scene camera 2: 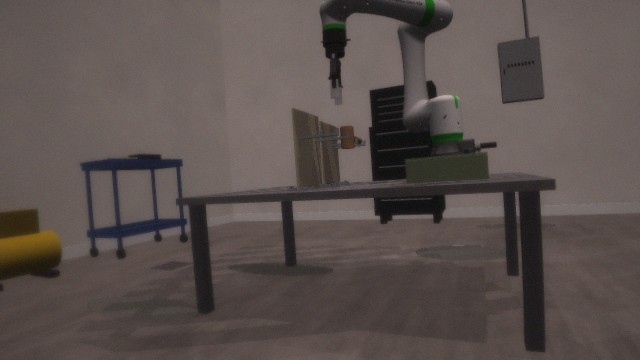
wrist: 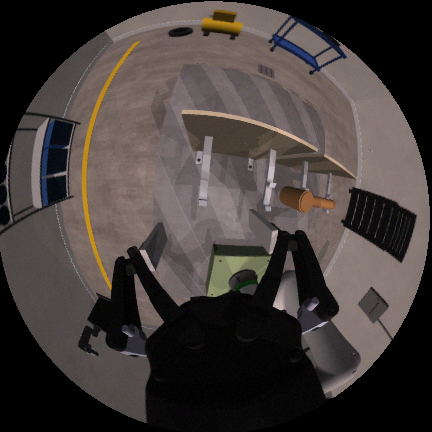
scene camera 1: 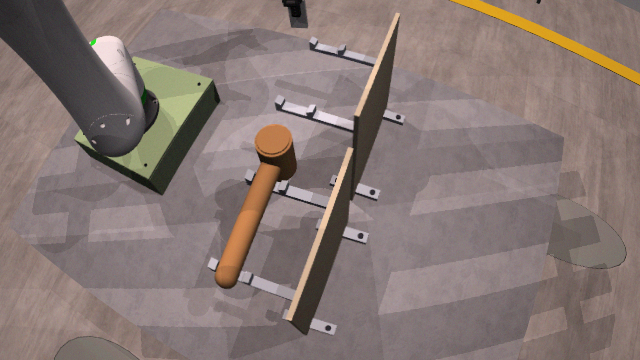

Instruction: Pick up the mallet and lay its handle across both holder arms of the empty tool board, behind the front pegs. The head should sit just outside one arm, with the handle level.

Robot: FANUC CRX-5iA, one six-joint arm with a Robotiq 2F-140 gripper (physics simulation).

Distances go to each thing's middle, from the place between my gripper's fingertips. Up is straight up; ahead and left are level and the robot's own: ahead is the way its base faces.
The wooden mallet (scene camera 1: pixel 274 144) is 7 cm ahead of my hand, 37 cm to the right of it and 12 cm below it.
